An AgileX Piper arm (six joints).
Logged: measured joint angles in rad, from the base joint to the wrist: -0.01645, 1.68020, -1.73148, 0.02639, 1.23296, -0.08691; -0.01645, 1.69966, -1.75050, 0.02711, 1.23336, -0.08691; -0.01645, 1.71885, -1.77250, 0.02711, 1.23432, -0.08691; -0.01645, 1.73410, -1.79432, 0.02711, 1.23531, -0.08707; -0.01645, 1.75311, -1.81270, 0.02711, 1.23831, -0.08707; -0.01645, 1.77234, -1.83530, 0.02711, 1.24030, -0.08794; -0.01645, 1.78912, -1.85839, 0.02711, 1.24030, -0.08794; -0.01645, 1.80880, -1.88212, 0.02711, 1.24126, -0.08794; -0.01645, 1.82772, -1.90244, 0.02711, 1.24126, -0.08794; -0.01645, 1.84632, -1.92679, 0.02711, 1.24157, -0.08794; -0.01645, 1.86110, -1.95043, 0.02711, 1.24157, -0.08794; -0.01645, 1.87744, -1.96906, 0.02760, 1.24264, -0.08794
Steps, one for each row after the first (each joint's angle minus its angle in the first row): 0.00000, 0.01946, -0.01902, 0.00072, 0.00040, 0.00000; 0.00000, 0.03865, -0.04102, 0.00072, 0.00136, 0.00000; 0.00000, 0.05390, -0.06284, 0.00072, 0.00235, -0.00016; 0.00000, 0.07291, -0.08122, 0.00072, 0.00535, -0.00016; 0.00000, 0.09214, -0.10382, 0.00072, 0.00734, -0.00103; 0.00000, 0.10892, -0.12691, 0.00072, 0.00734, -0.00103; 0.00000, 0.12860, -0.15064, 0.00072, 0.00830, -0.00103; 0.00000, 0.14752, -0.17096, 0.00072, 0.00830, -0.00103; 0.00000, 0.16612, -0.19531, 0.00072, 0.00861, -0.00103; 0.00000, 0.18090, -0.21895, 0.00072, 0.00861, -0.00103; 0.00000, 0.19724, -0.23758, 0.00121, 0.00968, -0.00103
